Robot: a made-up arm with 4 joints.
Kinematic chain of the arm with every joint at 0, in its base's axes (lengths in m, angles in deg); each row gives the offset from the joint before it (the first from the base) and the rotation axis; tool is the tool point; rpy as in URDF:
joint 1: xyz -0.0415 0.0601 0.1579 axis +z
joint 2: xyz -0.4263 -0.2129 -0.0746 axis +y
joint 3: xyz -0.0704 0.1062 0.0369 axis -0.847 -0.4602 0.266
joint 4: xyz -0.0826 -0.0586 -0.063 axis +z
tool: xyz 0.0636 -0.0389 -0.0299 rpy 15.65 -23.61 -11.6
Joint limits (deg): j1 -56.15..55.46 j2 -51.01..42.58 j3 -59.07..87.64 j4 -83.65..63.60
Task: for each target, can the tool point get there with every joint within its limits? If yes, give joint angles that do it. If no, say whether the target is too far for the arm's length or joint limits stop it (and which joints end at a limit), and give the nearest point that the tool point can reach.
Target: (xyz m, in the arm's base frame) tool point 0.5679 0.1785 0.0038
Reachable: no: joint limits stop it (at a limit: joint 1, joint 2, joint 3) | nearest point -0.0751 -0.3669 0.1963 | short by 0.865 m
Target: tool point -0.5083 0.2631 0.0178
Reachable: yes | joints -47.71 -31.29 14.73 11.90
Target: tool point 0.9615 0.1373 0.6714
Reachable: no: too far | nearest point -0.0548 -0.3984 0.2318 | short by 1.230 m
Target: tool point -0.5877 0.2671 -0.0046
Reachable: yes | joints -35.35 -2.23 -36.34 -10.15
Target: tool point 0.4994 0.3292 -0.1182
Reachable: no: joint limits stop it (at a limit: joint 1, joint 2, joint 3) | nearest point -0.3527 0.4310 -0.0282 | short by 0.863 m
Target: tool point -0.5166 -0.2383 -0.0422
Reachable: yes | joints 15.09 -19.03 -30.98 -18.55
